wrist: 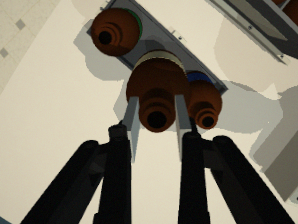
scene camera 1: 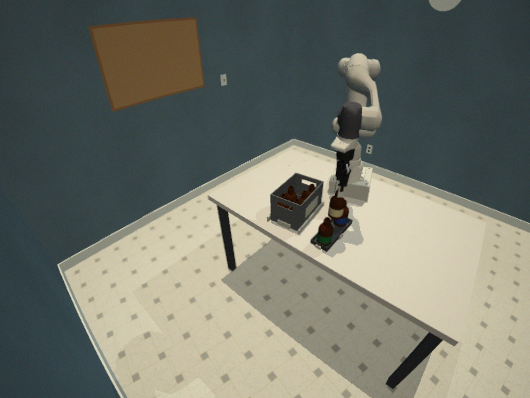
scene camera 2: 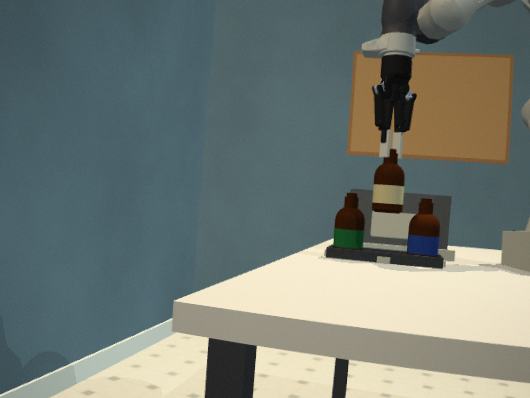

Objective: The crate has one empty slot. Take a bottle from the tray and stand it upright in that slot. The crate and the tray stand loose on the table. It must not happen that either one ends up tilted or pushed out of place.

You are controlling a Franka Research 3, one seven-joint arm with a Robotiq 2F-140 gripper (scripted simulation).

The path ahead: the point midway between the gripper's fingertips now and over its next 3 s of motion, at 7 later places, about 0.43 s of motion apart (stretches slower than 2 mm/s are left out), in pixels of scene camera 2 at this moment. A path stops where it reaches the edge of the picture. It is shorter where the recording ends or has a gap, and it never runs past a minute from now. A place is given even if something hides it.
My gripper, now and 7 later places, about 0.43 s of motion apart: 390, 158; 390, 155; 391, 154; 391, 151; 391, 146; 391, 141; 392, 139; 392, 139
